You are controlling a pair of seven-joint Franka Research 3 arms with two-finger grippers.
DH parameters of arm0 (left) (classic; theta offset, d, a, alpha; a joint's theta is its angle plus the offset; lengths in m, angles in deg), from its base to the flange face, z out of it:
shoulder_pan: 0 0.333 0 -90
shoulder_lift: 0 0 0 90
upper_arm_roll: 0 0.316 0.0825 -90
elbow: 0 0 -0.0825 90
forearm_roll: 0 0.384 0 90
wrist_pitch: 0 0 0.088 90
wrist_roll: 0 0.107 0 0
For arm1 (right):
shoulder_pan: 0 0.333 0 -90
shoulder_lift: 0 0 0 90
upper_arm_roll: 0 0.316 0.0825 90
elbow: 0 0 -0.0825 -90
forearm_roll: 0 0.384 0 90
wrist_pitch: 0 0 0.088 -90
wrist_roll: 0 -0.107 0 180
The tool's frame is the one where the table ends.
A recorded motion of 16 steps. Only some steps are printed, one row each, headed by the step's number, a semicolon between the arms.
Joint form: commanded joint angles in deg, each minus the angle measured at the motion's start. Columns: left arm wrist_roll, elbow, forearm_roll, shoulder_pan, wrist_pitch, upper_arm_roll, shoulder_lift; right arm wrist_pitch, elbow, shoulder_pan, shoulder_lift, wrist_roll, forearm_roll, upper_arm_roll.
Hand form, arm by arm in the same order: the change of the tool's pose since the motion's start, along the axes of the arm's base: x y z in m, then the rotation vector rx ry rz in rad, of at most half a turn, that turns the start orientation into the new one. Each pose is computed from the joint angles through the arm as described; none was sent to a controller.
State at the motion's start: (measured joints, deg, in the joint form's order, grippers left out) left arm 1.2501 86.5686 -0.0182 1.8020 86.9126 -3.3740 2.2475; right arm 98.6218 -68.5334 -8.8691 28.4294 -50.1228 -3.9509 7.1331
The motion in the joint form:
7: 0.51 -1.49 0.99 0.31 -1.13 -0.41 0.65; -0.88 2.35 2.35 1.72 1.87 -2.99 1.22
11: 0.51 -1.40 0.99 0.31 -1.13 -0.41 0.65; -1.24 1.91 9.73 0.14 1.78 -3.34 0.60
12: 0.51 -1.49 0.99 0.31 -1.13 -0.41 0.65; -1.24 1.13 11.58 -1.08 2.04 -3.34 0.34
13: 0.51 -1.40 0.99 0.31 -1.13 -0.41 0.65; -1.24 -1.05 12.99 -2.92 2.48 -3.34 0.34
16: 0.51 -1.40 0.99 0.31 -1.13 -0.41 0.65; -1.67 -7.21 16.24 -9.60 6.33 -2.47 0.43
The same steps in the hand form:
7: 0.0016 0.0013 0.0041 0.0161 0.0046 -0.0100; 0.0077 0.0334 -0.0020 -0.0391 0.0042 0.0949
11: 0.0016 0.0013 0.0034 0.0161 0.0062 -0.0100; -0.0015 0.1186 0.0128 -0.0538 -0.0114 0.2131
12: 0.0016 0.0013 0.0041 0.0161 0.0046 -0.0100; -0.0085 0.1389 0.0211 -0.0581 -0.0196 0.2466
13: 0.0016 0.0013 0.0034 0.0161 0.0062 -0.0100; -0.0193 0.1562 0.0250 -0.0623 -0.0142 0.2813
16: 0.0016 0.0013 0.0034 0.0161 0.0062 -0.0100; -0.0581 0.1948 0.0512 -0.0633 -0.0146 0.4100

